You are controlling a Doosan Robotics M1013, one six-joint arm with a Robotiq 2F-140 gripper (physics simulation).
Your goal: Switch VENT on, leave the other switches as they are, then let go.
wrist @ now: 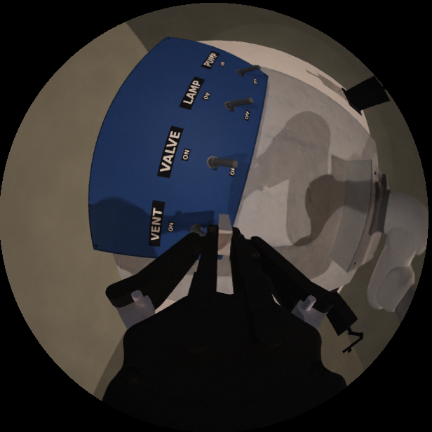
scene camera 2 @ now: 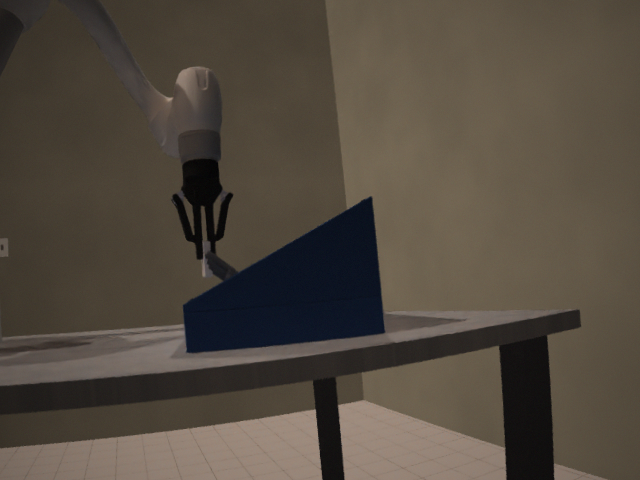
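The blue sloped switch panel (scene camera 2: 294, 294) (wrist: 125, 150) stands on the table. In the wrist view, the VENT switch (wrist: 197, 230) shows by its base beside my fingers, which hide most of its lever. The VALVE lever (wrist: 225, 163), LAMP lever (wrist: 241, 104) and PUMP lever (wrist: 249, 70) lean toward their OFF marks. In the scene view, overlapping grey levers (scene camera 2: 221, 266) lean toward the low edge. My gripper (scene camera 2: 206, 273) (wrist: 222, 222) is shut, pale tips together, with no lever between them. The tips are right beside the lever ends; contact cannot be told.
The grey table (scene camera 2: 248, 369) (wrist: 270, 140) carries the panel, whose high side (scene camera 2: 371, 206) rises away from the gripper. The robot's pale base (wrist: 395, 255) shows at the right of the wrist view. A dark object (wrist: 367, 95) shows at the upper right there.
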